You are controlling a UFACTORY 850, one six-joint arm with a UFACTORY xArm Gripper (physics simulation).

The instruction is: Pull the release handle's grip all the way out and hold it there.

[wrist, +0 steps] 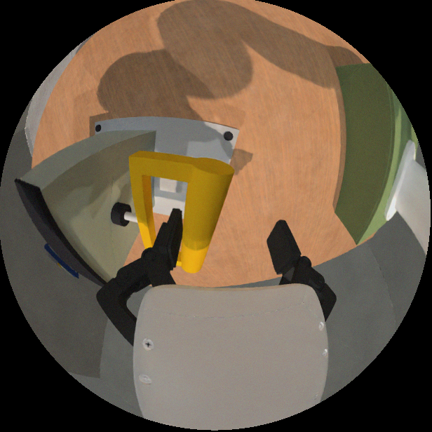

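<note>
The release handle's yellow grip (207, 205) is a loop with a thick round bar on its right side and a thinner frame on its left. It stands in front of a grey mounting plate (190, 134) with dark bolts. A beige housing with a black edge (90, 185) is on its left, and a black knob (120, 214) on a pale rod sits beside the loop. My gripper (229, 226) is open. Its left finger overlaps the loop's opening in the view, left of the thick bar; its right finger is well to the right of the bar. Contact cannot be told.
A green block-like body (365, 150) stands at the right on the wooden table top (290, 135), with a white rounded part (412, 192) beside it. Dark shadows lie across the far table. Grey floor (60, 320) shows beyond the near edge, with a small blue bar (61, 260) at the left.
</note>
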